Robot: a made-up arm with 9 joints. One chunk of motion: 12 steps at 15 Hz.
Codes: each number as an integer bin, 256 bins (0 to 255) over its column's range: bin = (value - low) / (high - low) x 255, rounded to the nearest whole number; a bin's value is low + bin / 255 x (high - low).
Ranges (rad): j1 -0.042..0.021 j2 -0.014..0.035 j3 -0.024..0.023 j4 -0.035..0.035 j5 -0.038..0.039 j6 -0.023..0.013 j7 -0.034..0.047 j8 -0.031..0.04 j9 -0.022..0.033
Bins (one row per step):
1: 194 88 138 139 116 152 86 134 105
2: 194 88 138 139 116 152 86 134 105
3: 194 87 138 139 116 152 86 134 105
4: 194 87 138 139 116 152 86 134 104
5: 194 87 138 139 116 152 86 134 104
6: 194 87 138 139 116 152 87 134 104
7: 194 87 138 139 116 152 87 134 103
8: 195 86 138 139 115 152 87 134 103
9: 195 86 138 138 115 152 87 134 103
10: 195 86 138 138 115 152 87 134 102
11: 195 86 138 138 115 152 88 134 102
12: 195 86 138 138 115 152 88 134 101
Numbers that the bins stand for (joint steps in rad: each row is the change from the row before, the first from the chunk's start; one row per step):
1: 0.00593 0.00291 0.00144 0.00316 -0.00297 -0.00154 -0.00668 0.00631 0.00065
2: 0.00593 0.00291 0.00144 0.00316 -0.00297 -0.00154 -0.00668 0.00631 0.00065
3: 0.00593 0.00272 0.00144 0.00316 -0.00297 -0.00154 -0.00668 0.00631 0.00065
4: 0.00593 0.00272 0.00144 0.00316 -0.00297 -0.00154 -0.00668 0.00631 0.00043
5: 0.00593 0.00272 0.00144 0.00316 -0.00297 -0.00154 -0.00668 0.00631 0.00043
6: 0.00593 0.00272 0.00144 0.00316 -0.00297 -0.00154 -0.00636 0.00631 0.00043
7: 0.00593 0.00272 0.00144 0.00316 -0.00297 -0.00154 -0.00636 0.00631 0.00022
8: 0.00618 0.00253 0.00144 0.00316 -0.00327 -0.00154 -0.00636 0.00631 0.00022
9: 0.00618 0.00253 0.00144 0.00288 -0.00327 -0.00154 -0.00636 0.00631 0.00022
10: 0.00618 0.00253 0.00144 0.00288 -0.00327 -0.00154 -0.00636 0.00631 0.00000
11: 0.00618 0.00253 0.00144 0.00288 -0.00327 -0.00154 -0.00605 0.00631 0.00000
12: 0.00618 0.00253 0.00144 0.00288 -0.00327 -0.00154 -0.00605 0.00631 -0.00022

